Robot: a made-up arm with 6 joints. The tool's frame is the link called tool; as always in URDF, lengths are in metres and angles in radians. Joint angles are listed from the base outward. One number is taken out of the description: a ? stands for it. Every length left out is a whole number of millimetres.
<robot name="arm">
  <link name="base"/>
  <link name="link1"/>
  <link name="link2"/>
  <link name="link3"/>
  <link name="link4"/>
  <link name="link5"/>
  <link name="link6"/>
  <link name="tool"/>
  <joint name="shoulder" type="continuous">
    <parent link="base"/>
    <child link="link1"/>
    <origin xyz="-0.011 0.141 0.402" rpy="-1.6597 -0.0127 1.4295"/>
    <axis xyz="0 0 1"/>
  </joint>
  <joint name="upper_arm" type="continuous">
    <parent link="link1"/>
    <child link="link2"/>
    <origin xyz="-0.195 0.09 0" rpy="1.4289 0 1.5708"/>
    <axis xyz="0 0 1"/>
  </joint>
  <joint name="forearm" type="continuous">
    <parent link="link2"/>
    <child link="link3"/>
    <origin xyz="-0.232 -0.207 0" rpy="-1.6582 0.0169 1.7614"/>
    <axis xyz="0 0 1"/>
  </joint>
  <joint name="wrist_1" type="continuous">
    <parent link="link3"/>
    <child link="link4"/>
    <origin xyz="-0.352 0.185 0" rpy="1.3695 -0.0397 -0.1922"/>
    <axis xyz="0 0 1"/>
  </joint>
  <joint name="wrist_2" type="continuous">
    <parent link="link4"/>
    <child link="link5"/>
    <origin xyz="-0.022 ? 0" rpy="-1.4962 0.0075 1.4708"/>
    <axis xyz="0 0 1"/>
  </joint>
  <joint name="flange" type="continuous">
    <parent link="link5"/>
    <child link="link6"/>
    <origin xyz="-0.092 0.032 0" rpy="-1.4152 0.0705 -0.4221"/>
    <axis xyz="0 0 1"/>
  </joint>
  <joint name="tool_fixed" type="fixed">
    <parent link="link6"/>
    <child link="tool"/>
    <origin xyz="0.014 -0.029 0" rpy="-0.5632 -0.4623 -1.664"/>
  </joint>
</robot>
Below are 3 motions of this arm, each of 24 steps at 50 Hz.
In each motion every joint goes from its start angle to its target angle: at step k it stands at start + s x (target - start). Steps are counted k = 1, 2, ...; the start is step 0. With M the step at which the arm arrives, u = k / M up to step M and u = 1 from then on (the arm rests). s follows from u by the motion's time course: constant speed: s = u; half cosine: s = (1 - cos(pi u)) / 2; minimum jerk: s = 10 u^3 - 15 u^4 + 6 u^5.
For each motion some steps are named. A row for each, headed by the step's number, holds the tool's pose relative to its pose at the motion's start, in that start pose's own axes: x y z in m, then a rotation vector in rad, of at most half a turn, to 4 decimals.
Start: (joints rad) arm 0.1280 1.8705 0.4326 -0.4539 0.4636 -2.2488
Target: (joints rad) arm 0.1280 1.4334 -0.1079 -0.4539 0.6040 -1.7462
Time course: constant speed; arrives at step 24
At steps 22, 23, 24:
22: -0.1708 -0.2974 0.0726 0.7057 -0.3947 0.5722
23: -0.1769 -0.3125 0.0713 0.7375 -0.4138 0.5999
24: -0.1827 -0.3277 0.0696 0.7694 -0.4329 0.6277

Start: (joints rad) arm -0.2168 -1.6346 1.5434 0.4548 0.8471 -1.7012
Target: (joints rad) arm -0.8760 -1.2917 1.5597 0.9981 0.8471 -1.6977
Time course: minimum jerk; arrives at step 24
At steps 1, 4, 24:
1: 0.0001 -0.0001 0.0000 0.0003 0.0004 0.0001
4: 0.0028 -0.0074 -0.0024 0.0158 0.0215 0.0030
24: 0.0806 -0.1509 -0.1292 0.2776 0.5655 0.2321

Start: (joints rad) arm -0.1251 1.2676 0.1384 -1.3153 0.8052 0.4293
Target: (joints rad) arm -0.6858 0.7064 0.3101 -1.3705 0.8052 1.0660
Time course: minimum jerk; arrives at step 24
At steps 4, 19, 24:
4: 0.0017 0.0031 -0.0245 0.0451 -0.0159 0.0212
19: 0.0892 0.2870 -0.4842 1.1089 -0.6969 0.4551
24: 0.0995 0.3171 -0.5011 1.1754 -0.7654 0.4788

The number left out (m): -0.127
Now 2 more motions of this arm.
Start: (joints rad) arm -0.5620 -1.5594 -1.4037 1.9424 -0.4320 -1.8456
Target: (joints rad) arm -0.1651 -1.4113 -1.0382 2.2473 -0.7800 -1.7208
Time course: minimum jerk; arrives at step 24
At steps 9, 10, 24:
9: -0.0717 -0.0311 -0.0106 -0.0315 -0.0860 -0.2700
10: -0.0924 -0.0371 -0.0134 -0.0432 -0.1065 -0.3391
24: -0.3088 -0.0372 -0.0378 -0.2195 -0.2439 -0.9479

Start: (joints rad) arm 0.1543 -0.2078 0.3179 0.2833 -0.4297 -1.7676
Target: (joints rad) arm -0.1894 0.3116 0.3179 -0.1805 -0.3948 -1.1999
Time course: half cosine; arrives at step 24
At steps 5, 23, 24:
5: 0.0123 0.0373 -0.0054 0.0317 0.0062 0.0763
23: 0.0280 0.3604 -0.1122 0.3768 0.0743 0.6579
24: 0.0277 0.3619 -0.1129 0.3788 0.0747 0.6603

